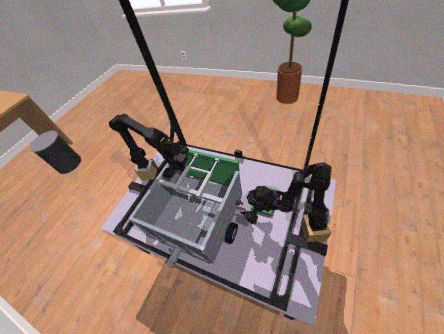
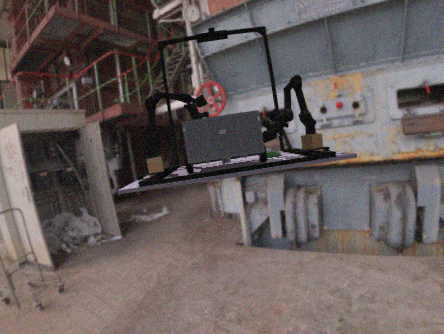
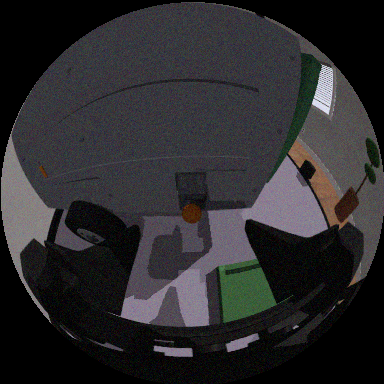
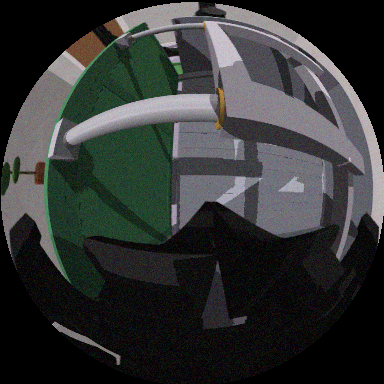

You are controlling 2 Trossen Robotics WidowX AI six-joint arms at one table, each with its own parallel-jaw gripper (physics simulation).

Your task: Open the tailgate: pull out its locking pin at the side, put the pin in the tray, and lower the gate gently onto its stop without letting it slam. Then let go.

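Frame: origin at the left arm's base, x ahead, y left, z up, level; centimetres.
Where they show: left gripper, fingertip midpoint: [image 1: 243, 204] [image 3: 192, 228]; right gripper, fingertip midpoint: [image 4: 210, 207]; left arm's base at its link origin: [image 1: 317, 223] [image 2: 311, 134]; right arm's base at its link origin: [image 1: 143, 164] [image 2: 153, 157].
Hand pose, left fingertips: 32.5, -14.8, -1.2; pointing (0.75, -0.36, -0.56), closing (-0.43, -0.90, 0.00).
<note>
Each offset is from my left fingertips to the top centre of the thing, as dx, dy, dz. Level surfaces: height alone.
The grey trailer box @[+26.2, +1.1, +18.5] [image 1: 187, 212] [image 2: 224, 136] [image 3: 161, 107] stands on the table. Its green tailgate [image 1: 224, 172] [image 4: 118, 171] stands upright at the far end. The locking pin, with an orange knob [image 3: 191, 213] [image 1: 241, 203], sits in its bracket on the box's side wall. The green tray @[-12.1, -6.6, -8.3] [image 1: 267, 211] [image 3: 243, 293] [image 2: 274, 154] lies on the table below my left gripper. My left gripper [image 1: 247, 207] [image 3: 192, 228] [image 2: 267, 129] is open and empty, with its fingers either side of the knob and a little short of it. My right gripper [image 1: 169, 171] [image 4: 210, 207] [image 2: 201, 114] is shut on nothing, at the gate's left end above the box.
A black wheel @[+7.9, +12.0, -0.1] [image 1: 231, 232] [image 3: 87, 225] sits on the box's side near my left gripper. Two grey struts @[+24.6, -16.3, +18.5] [image 4: 143, 114] join the gate to the box's top rail. Black gantry posts [image 1: 154, 76] rise from the table @[dz -10.4] [image 1: 267, 265]. A potted plant [image 1: 289, 83] stands far behind.
</note>
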